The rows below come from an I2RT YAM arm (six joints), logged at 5 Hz.
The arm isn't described. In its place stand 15 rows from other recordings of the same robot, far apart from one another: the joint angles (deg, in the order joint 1, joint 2, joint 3, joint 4, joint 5, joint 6), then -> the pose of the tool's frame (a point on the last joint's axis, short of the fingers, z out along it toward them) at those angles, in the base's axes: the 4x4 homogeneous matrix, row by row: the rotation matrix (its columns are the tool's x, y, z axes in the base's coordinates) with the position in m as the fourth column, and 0 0 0 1 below.
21.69, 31.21, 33.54, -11.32, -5.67, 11.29 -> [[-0.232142 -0.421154 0.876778 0.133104], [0.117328 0.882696 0.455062 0.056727], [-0.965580 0.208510 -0.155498 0.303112], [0 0 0 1]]
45.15, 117.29, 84.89, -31.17, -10.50, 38.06 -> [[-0.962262 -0.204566 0.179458 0.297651], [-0.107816 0.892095 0.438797 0.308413], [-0.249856 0.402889 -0.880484 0.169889], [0 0 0 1]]
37.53, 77.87, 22.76, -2.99, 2.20, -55.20 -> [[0.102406 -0.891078 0.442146 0.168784], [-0.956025 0.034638 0.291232 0.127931], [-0.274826 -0.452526 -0.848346 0.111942], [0 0 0 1]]
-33.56, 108.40, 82.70, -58.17, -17.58, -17.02 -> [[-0.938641 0.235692 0.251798 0.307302], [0.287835 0.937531 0.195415 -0.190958], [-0.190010 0.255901 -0.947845 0.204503], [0 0 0 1]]
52.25, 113.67, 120.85, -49.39, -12.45, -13.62 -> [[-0.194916 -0.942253 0.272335 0.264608], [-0.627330 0.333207 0.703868 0.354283], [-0.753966 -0.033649 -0.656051 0.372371], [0 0 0 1]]
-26.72, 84.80, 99.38, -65.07, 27.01, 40.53 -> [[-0.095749 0.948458 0.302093 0.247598], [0.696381 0.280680 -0.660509 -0.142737], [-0.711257 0.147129 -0.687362 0.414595], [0 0 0 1]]
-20.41, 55.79, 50.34, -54.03, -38.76, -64.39 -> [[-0.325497 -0.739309 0.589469 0.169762], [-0.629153 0.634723 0.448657 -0.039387], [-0.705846 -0.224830 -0.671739 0.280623], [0 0 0 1]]
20.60, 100.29, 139.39, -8.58, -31.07, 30.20 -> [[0.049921 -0.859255 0.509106 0.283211], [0.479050 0.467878 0.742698 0.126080], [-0.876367 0.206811 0.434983 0.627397], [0 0 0 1]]
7.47, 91.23, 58.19, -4.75, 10.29, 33.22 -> [[-0.501673 0.342941 0.794176 0.347778], [0.477878 0.875130 -0.076027 0.039187], [-0.721080 0.341379 -0.602913 0.227350], [0 0 0 1]]
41.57, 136.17, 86.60, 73.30, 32.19, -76.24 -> [[0.262646 0.245652 0.933098 0.394385], [-0.865772 0.486927 0.115504 0.324433], [-0.425977 -0.838187 0.340569 0.190648], [0 0 0 1]]
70.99, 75.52, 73.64, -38.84, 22.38, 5.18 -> [[-0.282073 -0.757880 0.588263 0.104626], [-0.562439 0.627374 0.538577 0.262071], [-0.777237 -0.178944 -0.603226 0.351296], [0 0 0 1]]
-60.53, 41.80, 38.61, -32.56, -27.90, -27.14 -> [[-0.521541 0.387326 0.760246 0.091615], [0.103496 0.913164 -0.394233 -0.128267], [-0.846926 -0.126926 -0.516340 0.274124], [0 0 0 1]]
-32.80, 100.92, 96.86, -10.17, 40.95, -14.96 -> [[-0.443089 0.857841 0.260349 0.337403], [0.053598 0.315244 -0.947496 -0.245199], [-0.894874 -0.405871 -0.185660 0.390424], [0 0 0 1]]
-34.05, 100.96, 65.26, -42.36, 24.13, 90.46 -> [[0.587557 0.805932 -0.072460 0.262121], [0.704374 -0.553475 -0.444435 -0.194701], [-0.398290 0.210092 -0.892876 0.174259], [0 0 0 1]]
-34.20, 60.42, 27.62, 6.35, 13.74, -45.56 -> [[-0.773348 0.242405 0.585810 0.181617], [-0.312988 0.657583 -0.685290 -0.133650], [-0.551336 -0.713319 -0.432670 0.212446], [0 0 0 1]]
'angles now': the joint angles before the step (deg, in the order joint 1, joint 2, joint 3, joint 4, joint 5, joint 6). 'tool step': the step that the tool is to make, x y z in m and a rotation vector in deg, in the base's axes. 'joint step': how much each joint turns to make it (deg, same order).
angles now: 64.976 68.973 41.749 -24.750 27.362 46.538
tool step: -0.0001 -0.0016 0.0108 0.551 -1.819 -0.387
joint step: 0.041 -1.372 1.190 -0.999 1.371 -0.628
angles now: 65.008 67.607 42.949 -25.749 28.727 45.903
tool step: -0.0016 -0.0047 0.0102 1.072 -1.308 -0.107
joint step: -0.054 -2.196 0.567 -0.997 0.591 -0.497
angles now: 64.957 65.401 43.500 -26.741 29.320 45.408
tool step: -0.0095 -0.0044 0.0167 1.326 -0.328 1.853
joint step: 1.709 -2.996 1.851 -3.534 -0.278 0.065
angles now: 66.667 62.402 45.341 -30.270 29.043 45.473
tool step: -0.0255 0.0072 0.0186 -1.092 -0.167 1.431
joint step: 7.544 0.324 5.120 -8.368 4.399 5.004
